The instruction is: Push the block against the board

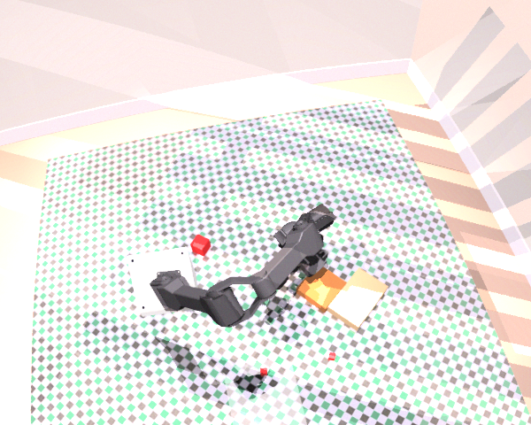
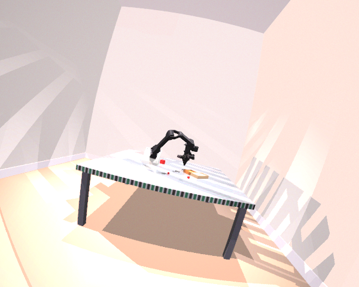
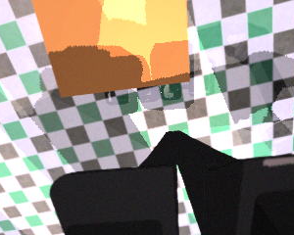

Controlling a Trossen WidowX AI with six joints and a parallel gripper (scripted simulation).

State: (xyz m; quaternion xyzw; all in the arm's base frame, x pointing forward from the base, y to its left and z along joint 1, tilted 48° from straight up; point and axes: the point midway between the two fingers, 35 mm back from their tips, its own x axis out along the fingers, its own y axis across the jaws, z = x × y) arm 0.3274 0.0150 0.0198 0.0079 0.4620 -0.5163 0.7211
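Now: gripper tip 80 mm short of the orange square block, 40 mm to the left of it and 50 mm above it. Also, from my gripper tip: red cube: 250 mm behind, 150 mm to the left, 40 mm below; then pale tan board: 170 mm ahead, 90 mm to the right, 50 mm below.
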